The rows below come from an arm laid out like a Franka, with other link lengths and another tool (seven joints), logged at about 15 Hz.
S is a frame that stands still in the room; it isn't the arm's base.
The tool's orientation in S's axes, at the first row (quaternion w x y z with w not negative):
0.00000, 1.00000, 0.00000, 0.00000
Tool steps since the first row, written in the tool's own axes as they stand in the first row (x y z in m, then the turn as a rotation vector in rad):
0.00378, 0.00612, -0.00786, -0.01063, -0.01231, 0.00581
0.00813, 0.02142, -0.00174, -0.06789, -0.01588, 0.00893
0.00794, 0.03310, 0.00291, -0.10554, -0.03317, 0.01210
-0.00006, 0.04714, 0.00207, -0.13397, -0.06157, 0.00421
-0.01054, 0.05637, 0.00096, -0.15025, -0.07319, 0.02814
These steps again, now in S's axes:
0.00378, -0.00612, 0.00786, -0.01063, 0.01231, -0.00581
0.00813, -0.02142, 0.00174, -0.06789, 0.01588, -0.00893
0.00794, -0.03310, -0.00291, -0.10554, 0.03317, -0.01210
-0.00006, -0.04714, -0.00207, -0.13397, 0.06157, -0.00421
-0.01054, -0.05637, -0.00096, -0.15025, 0.07319, -0.02814

